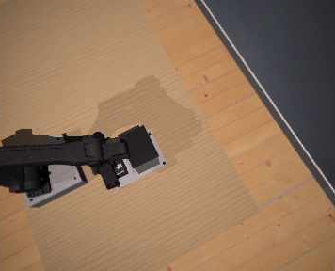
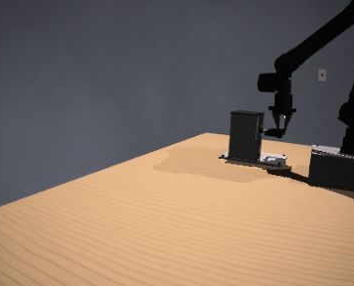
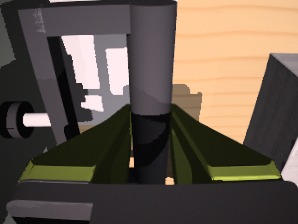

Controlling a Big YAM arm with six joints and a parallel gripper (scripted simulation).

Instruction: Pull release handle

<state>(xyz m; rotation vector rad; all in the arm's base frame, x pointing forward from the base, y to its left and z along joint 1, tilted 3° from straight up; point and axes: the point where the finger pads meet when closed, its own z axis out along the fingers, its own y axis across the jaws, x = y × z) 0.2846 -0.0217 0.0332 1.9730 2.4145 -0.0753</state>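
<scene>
My gripper is now 110 mm above the baseplate, 90 mm short of it and 20 mm to the right of it.
</scene>
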